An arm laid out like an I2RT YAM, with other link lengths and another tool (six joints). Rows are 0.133 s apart.
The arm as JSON. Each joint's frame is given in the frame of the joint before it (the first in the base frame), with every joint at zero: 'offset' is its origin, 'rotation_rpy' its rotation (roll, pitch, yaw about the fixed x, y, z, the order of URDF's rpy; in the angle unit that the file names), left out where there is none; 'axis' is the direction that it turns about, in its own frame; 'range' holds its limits. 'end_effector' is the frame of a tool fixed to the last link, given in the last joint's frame.
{
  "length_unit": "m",
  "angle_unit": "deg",
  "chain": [
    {
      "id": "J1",
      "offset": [
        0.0,
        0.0,
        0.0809
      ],
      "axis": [
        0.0,
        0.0,
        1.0
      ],
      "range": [
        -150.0,
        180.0
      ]
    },
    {
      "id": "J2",
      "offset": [
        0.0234,
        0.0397,
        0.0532
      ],
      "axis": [
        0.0,
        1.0,
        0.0
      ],
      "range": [
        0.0,
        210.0
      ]
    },
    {
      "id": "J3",
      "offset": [
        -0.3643,
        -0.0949,
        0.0
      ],
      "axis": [
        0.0,
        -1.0,
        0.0
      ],
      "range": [
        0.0,
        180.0
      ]
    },
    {
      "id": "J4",
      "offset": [
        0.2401,
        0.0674,
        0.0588
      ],
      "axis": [
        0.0,
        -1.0,
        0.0
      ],
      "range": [
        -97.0,
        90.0
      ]
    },
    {
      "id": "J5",
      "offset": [
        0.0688,
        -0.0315,
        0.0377
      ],
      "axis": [
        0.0,
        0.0,
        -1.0
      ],
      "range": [
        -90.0,
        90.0
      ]
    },
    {
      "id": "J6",
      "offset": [
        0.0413,
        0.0,
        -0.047
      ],
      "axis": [
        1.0,
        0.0,
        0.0
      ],
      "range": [
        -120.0,
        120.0
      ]
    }
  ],
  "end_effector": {
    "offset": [
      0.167,
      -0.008,
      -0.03
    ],
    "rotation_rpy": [
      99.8,
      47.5,
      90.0
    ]
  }
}
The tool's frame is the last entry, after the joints.
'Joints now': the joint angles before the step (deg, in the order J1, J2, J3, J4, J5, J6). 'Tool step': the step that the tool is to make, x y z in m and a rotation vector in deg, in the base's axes. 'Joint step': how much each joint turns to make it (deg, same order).
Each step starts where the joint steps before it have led.
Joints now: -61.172, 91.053, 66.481, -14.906, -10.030, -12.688
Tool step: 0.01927, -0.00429, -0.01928, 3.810, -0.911, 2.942
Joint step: 0.090, 4.272, 1.944, -0.543, -3.882, 0.128
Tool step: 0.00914, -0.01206, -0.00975, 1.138, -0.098, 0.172
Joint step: 0.000, 3.128, 1.952, 0.316, -0.558, 0.361
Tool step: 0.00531, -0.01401, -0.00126, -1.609, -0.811, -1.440
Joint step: 0.220, 1.348, -0.011, 3.422, 1.279, 1.093
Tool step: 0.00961, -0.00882, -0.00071, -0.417, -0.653, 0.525
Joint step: 0.278, 1.673, 1.389, 0.995, -0.426, 0.119
